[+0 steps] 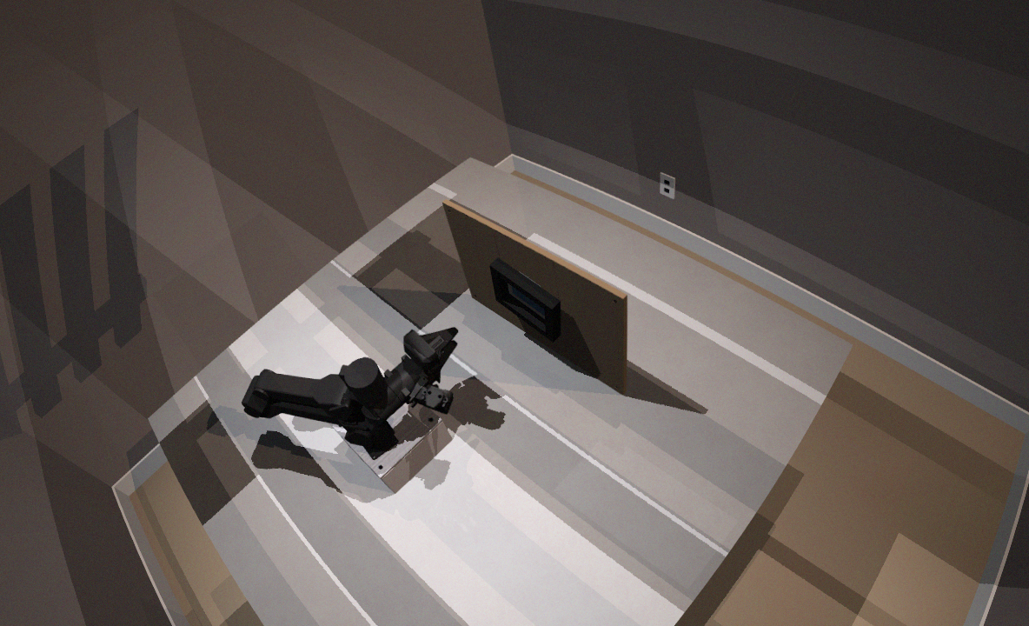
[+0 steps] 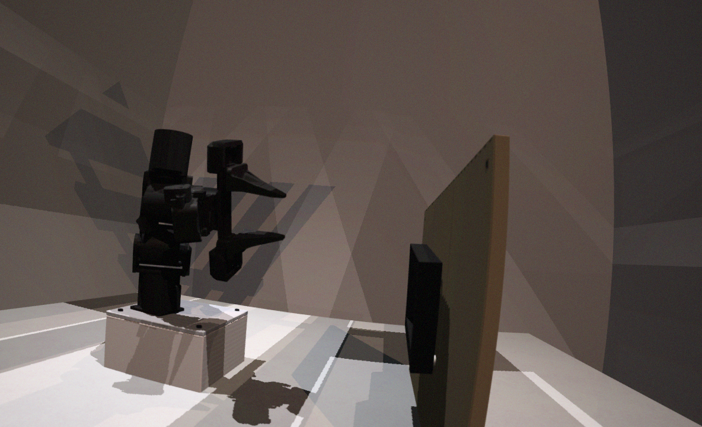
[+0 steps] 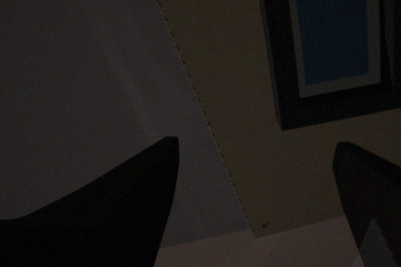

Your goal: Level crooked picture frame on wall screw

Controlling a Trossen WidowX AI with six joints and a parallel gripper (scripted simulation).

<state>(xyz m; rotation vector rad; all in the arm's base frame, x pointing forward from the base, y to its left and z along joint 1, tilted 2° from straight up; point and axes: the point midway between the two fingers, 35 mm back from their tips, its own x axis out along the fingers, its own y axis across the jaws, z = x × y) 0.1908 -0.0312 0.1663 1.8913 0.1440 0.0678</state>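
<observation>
The picture frame is 19 cm ahead of my gripper tip, 9 cm below it and 4 cm to the left of it. Round my gripper tip: wooden board (20 cm ahead, 10 cm below, 4 cm to the left).
</observation>
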